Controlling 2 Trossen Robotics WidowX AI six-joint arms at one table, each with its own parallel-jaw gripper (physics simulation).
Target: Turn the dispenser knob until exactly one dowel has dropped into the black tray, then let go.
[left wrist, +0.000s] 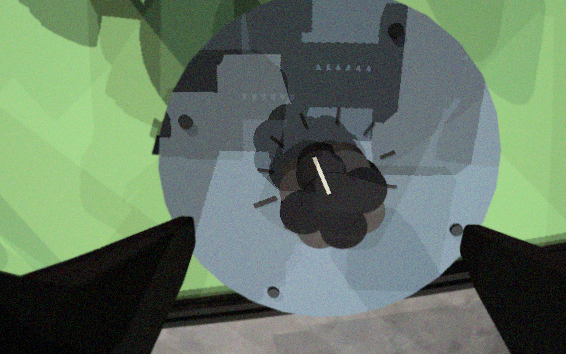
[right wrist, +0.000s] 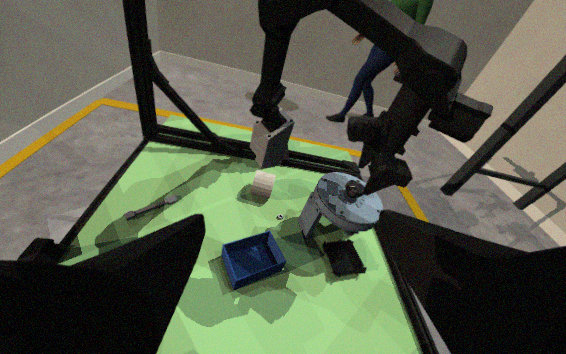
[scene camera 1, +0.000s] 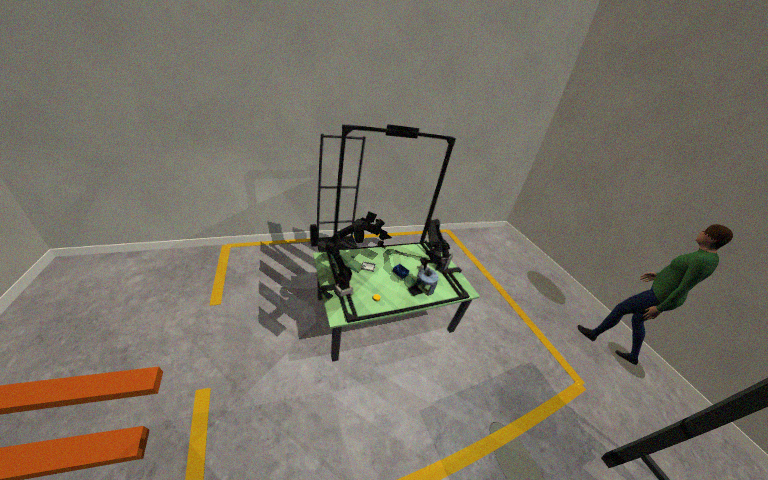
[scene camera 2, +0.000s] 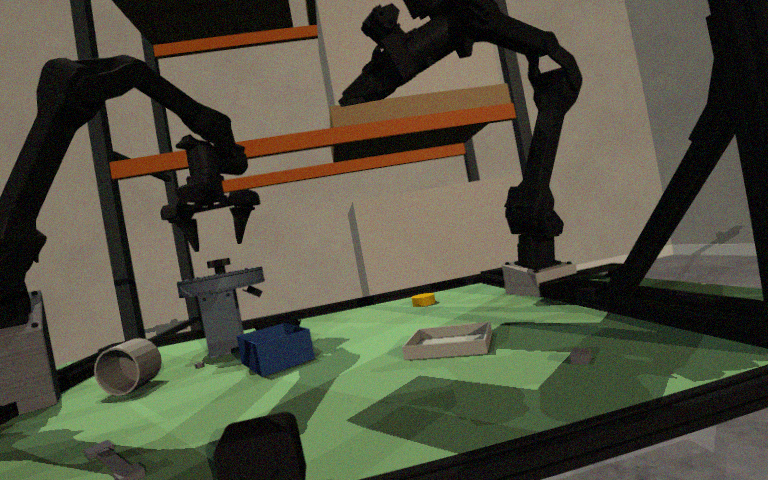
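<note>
The dispenser has a round blue-grey top with a dark lobed knob. In the left wrist view the knob's pale line points up and slightly left, roughly toward a tick mark. My left gripper is open above the knob, its fingers apart on either side and not touching it. The black tray lies beside the dispenser; its inside is dark and I can make out no dowel. My right gripper is open, raised high above the table.
A blue bin stands close to the dispenser. A beige cup lies on its side; a small nut and a wrench lie nearby. A shallow beige tray, yellow disc and grey block lie farther right in scene camera 2.
</note>
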